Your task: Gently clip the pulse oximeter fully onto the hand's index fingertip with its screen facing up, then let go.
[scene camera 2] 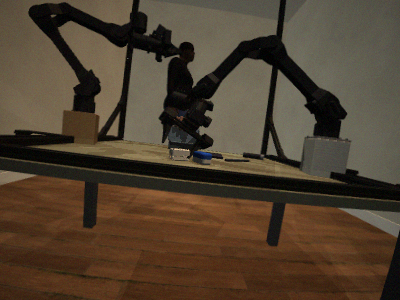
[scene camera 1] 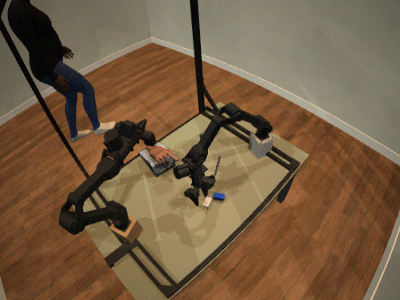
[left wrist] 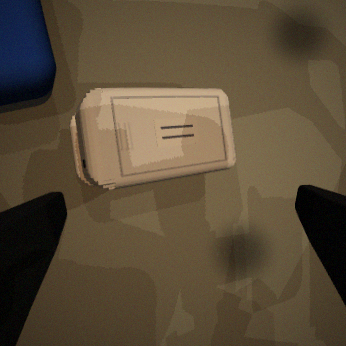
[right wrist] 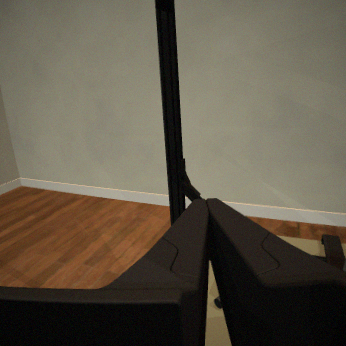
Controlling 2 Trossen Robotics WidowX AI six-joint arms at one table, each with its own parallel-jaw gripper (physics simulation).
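Where they show: left gripper, fingertip midpoint: (scene camera 2: 175, 151) (scene camera 1: 202, 201) (left wrist: 181, 199); right gripper, fingertip midpoint: (scene camera 2: 182, 52) (scene camera 1: 145, 119) (right wrist: 204, 209); left arm's base, link origin: (scene camera 2: 326, 138) (scene camera 1: 262, 135); right arm's base, link origin: (scene camera 2: 83, 113) (scene camera 1: 122, 224).
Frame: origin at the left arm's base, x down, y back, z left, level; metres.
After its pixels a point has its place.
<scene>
The white pulse oximeter (scene camera 1: 207, 202) {x 0.091, y -0.444, z 0.155 m} (scene camera 2: 179, 154) {x 0.104, y -0.438, z 0.165 m} (left wrist: 157, 135) {x 0.090, y -0.439, z 0.145 m} lies flat on the table, a panel with two dark lines facing up; no lit screen shows. My left gripper (scene camera 1: 201, 198) {x 0.100, y -0.462, z 0.133 m} (left wrist: 181, 199) {x 0.100, y -0.462, z 0.133 m} is open and empty, pointing down over the table beside the oximeter. In the left wrist view its fingertips stand wide apart, below the oximeter in the picture. The hand (scene camera 1: 161, 154) {x -0.031, y -0.538, z -0.139 m} rests on a grey-blue pad (scene camera 1: 151, 163) {x 0.007, y -0.600, z -0.145 m} at the table's far side, one finger stretched toward the left arm. My right gripper (scene camera 2: 177, 51) {x -0.312, y -0.572, z -0.099 m} (right wrist: 204, 209) {x -0.312, y -0.572, z -0.099 m} is shut and empty, high above the table.
A blue block (scene camera 1: 219, 196) {x 0.091, y -0.377, z 0.156 m} (scene camera 2: 202, 157) {x 0.101, y -0.368, z 0.178 m} (left wrist: 22, 50) {x 0.090, y -0.394, z 0.142 m} lies close beside the oximeter. A thin dark rod (scene camera 1: 217, 166) {x 0.114, y -0.279, z -0.024 m} (scene camera 2: 237, 160) {x 0.117, y -0.276, z -0.026 m} and a dark cylinder (scene camera 2: 253, 155) {x 0.105, y -0.201, z -0.253 m} lie farther off. Black frame posts (scene camera 1: 197, 60) {x -0.294, y -0.132, z -0.471 m} (scene camera 2: 272, 85) {x -0.307, y -0.131, z -0.457 m} stand at the table's edge. A person (scene camera 1: 42, 45) stands beyond.
</scene>
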